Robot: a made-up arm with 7 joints. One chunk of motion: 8 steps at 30 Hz.
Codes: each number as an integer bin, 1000 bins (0 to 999) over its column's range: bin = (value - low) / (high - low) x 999, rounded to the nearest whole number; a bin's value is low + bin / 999 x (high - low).
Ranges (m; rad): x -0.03..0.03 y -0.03..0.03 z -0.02..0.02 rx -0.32..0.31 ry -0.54..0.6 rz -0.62..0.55
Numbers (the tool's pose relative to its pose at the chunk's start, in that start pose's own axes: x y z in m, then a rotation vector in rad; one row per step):
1: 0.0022 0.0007 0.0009 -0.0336 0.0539 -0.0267
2: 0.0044 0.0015 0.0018 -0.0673 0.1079 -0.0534
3: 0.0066 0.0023 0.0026 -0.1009 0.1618 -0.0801
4: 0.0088 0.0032 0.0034 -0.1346 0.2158 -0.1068
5: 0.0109 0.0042 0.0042 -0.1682 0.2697 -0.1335
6: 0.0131 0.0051 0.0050 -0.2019 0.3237 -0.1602
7: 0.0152 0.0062 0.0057 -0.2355 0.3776 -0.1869
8: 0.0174 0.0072 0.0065 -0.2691 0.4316 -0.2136
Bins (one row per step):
1: 536 511 522 454 520 507
2: 573 524 544 401 568 484
3: 609 538 564 347 615 461
4: 646 553 584 294 662 438
5: 681 569 604 241 710 415
6: 718 584 624 187 757 393
7: 753 603 642 134 804 370
8: 789 619 662 81 851 347

